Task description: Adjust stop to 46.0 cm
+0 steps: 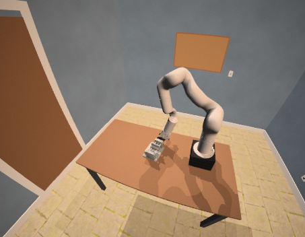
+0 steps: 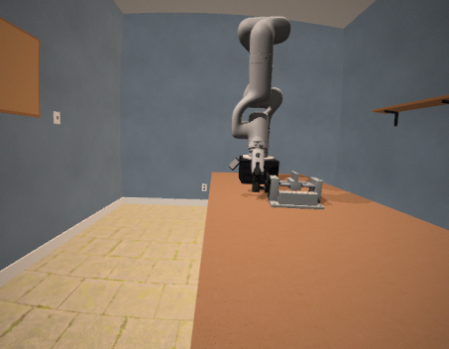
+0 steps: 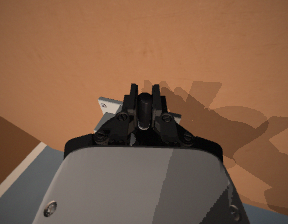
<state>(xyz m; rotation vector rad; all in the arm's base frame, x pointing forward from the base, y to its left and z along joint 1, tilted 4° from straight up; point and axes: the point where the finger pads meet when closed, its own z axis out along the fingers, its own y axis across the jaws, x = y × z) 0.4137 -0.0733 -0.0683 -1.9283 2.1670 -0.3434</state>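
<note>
My hand is 1 cm short of the black handwheel and 2 cm to the right of it. Round my hand: dark round handwheel handle 1 cm to the left.
</note>
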